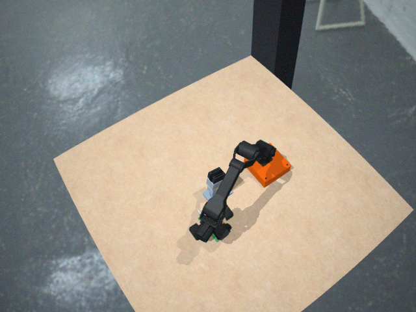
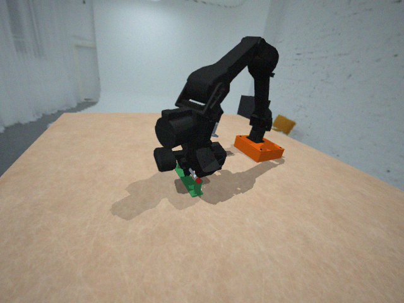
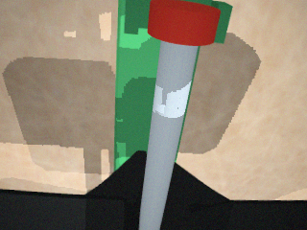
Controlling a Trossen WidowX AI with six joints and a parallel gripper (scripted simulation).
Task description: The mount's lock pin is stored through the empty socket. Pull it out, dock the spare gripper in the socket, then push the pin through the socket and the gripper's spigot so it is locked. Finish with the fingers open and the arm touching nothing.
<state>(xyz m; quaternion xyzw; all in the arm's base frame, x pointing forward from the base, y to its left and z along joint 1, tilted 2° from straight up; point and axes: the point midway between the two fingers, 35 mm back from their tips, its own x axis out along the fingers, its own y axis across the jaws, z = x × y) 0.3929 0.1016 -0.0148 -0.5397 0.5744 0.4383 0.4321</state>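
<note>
Now: the green cradle 10 mm to the left of my gripper tip and 10 mm above it. Round my gripper tip: spare gripper: 120 mm behind, 110 mm to the right, 110 mm above; then mount: 120 mm behind, 100 mm to the right, 40 mm above.
</note>
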